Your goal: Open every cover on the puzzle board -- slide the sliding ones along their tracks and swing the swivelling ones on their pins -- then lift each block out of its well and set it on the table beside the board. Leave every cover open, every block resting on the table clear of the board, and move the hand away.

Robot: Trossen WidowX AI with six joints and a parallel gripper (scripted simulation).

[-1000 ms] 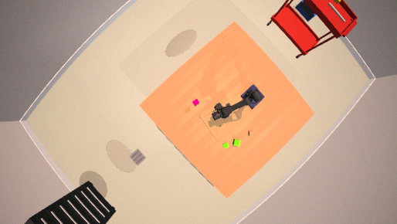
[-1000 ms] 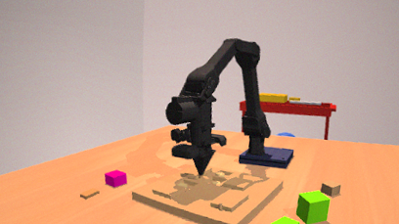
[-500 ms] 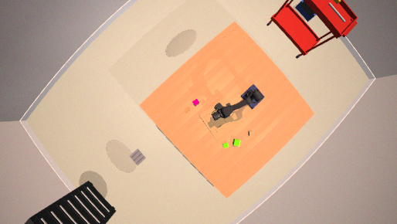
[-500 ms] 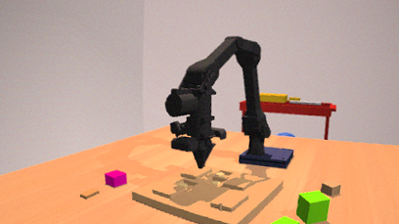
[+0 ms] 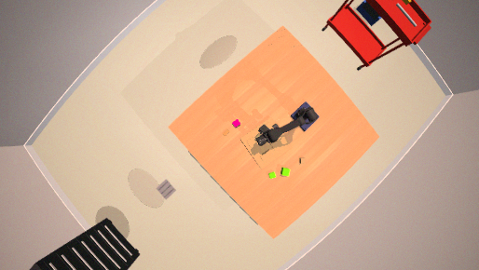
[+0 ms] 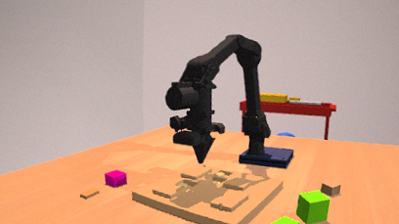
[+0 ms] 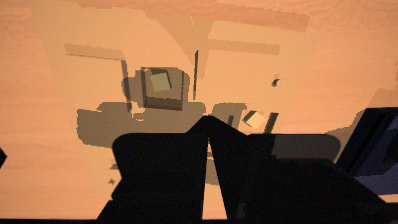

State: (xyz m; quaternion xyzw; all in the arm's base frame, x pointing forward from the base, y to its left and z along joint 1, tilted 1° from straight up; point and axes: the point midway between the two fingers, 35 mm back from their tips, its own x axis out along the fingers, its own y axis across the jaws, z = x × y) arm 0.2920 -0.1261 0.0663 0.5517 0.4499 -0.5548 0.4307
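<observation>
Right now the tan puzzle board is 40 mm ahead of my gripper tip, 40 mm to the left of it and 50 mm below it. The rest, counted from my gripper tip: magenta block: 70 mm ahead, 240 mm to the right, 50 mm below; then small green block: 220 mm ahead, 240 mm to the left, 50 mm below; then large green block: 140 mm ahead, 300 mm to the left, 40 mm below.
</observation>
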